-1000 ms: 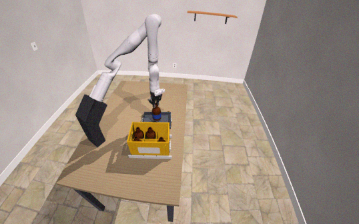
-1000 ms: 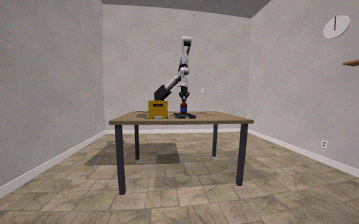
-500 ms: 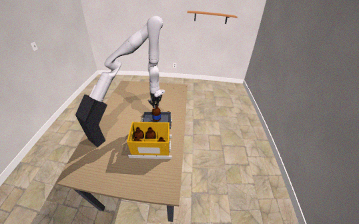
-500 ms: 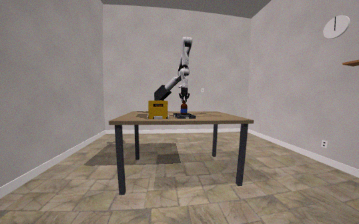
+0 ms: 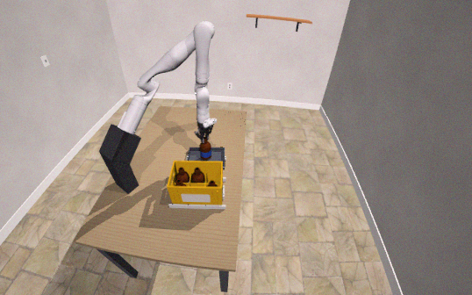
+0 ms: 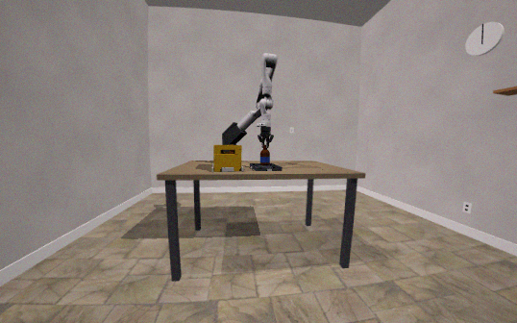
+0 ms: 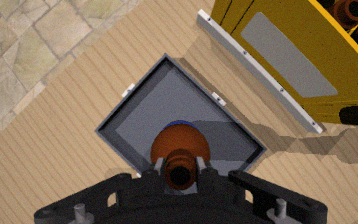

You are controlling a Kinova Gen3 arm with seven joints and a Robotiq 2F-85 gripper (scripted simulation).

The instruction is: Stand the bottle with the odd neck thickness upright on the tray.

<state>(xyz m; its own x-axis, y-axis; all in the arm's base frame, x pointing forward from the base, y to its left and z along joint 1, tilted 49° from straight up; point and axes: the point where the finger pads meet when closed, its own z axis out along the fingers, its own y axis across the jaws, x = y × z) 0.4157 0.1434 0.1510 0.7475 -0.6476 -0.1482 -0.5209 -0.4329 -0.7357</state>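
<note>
Now: the dark grey tray 16 cm below my hand. Round my hand: yellow crate 3 cm ahead, 29 cm to the right, 9 cm below.
</note>
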